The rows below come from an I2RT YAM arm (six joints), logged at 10 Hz.
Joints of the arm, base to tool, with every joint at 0 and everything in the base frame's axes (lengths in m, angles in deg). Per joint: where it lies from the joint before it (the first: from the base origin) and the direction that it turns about. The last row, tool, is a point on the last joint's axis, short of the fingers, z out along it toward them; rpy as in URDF.
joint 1: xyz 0 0 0.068 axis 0 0 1
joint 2: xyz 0.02 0.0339 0.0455 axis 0 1 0
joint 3: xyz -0.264 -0.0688 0 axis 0 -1 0
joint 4: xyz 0.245 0.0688 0.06 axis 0 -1 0
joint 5: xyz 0.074 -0.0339 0.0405 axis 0 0 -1
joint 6: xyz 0.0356 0 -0.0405 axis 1 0 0
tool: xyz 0 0 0 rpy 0 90 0
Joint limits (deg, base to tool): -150..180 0..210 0..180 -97..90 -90..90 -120..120
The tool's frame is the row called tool.
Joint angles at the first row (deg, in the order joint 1, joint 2, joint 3, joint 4, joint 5, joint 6):
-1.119 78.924 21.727 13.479 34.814 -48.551
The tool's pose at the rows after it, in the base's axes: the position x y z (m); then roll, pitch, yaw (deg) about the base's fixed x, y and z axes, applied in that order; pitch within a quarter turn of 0, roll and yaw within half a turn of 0:
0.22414 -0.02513 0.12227 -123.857 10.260 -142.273
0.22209 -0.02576 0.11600 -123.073 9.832 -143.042
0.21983 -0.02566 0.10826 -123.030 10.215 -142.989
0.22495 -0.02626 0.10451 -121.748 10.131 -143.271
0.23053 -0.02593 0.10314 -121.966 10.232 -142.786
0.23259 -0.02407 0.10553 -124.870 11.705 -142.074
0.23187 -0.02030 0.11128 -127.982 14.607 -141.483
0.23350 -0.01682 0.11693 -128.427 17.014 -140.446
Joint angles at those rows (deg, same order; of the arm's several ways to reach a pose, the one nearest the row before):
-1.102 79.900 20.084 17.302 35.782 -49.510
-1.113 81.373 18.902 20.132 37.030 -49.559
-1.122 83.224 17.492 23.633 36.853 -49.416
-1.113 86.076 17.823 27.201 37.935 -49.970
-1.067 87.773 18.836 27.940 37.423 -50.145
-0.967 86.785 20.048 23.977 34.454 -48.212
-0.487 84.262 20.830 19.431 30.986 -45.269
0.152 82.873 21.291 18.603 29.335 -44.127

